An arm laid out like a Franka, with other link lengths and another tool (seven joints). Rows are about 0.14 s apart.
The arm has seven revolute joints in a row. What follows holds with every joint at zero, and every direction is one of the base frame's.
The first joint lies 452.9 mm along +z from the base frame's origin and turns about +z.
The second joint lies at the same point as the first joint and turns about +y.
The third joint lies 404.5 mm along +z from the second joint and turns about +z.
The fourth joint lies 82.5 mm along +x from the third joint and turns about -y.
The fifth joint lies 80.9 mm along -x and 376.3 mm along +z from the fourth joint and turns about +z.
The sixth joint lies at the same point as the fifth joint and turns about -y.
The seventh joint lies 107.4 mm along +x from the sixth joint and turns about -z.
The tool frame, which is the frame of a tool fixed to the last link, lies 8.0 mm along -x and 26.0 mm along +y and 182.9 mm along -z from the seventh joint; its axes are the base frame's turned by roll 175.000, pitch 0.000 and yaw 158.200 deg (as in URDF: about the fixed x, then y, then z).
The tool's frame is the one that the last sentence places.
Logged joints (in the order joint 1, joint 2, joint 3, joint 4, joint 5, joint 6, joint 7), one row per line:
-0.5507 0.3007 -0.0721 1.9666 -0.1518 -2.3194 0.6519
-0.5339 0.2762 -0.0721 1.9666 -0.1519 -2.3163 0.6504
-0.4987 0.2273 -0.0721 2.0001 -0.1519 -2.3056 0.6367
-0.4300 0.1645 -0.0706 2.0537 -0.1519 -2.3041 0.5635
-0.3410 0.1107 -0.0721 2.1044 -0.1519 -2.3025 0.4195
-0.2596 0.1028 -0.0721 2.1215 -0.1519 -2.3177 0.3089
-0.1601 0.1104 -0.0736 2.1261 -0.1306 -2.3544 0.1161
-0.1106 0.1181 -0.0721 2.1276 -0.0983 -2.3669 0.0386
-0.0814 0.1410 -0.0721 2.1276 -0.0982 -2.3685 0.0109
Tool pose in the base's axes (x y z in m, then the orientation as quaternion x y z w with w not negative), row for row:
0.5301 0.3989 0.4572 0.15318 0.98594 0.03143 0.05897
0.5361 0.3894 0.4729 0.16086 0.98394 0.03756 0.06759
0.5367 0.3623 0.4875 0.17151 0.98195 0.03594 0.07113
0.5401 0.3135 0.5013 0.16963 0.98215 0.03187 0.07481
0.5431 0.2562 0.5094 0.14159 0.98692 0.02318 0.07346
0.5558 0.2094 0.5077 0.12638 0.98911 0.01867 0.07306
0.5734 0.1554 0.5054 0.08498 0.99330 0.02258 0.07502
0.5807 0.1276 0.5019 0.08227 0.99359 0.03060 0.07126
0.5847 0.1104 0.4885 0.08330 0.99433 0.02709 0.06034
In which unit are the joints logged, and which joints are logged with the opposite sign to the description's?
The joints are logged in radians. Opposite sign: joint 1, joint 3, joint 4, joint 6.
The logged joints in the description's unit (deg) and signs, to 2 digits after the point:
31.55 17.23 4.13 -112.68 -8.70 132.89 37.35
30.59 15.83 4.13 -112.68 -8.70 132.71 37.27
28.57 13.02 4.13 -114.60 -8.70 132.10 36.48
24.64 9.43 4.05 -117.67 -8.70 132.02 32.29
19.54 6.34 4.13 -120.57 -8.70 131.92 24.04
14.87 5.89 4.13 -121.55 -8.70 132.79 17.70
9.17 6.33 4.22 -121.82 -7.48 134.90 6.65
6.34 6.77 4.13 -121.90 -5.63 135.61 2.21
4.66 8.08 4.13 -121.90 -5.63 135.71 0.62

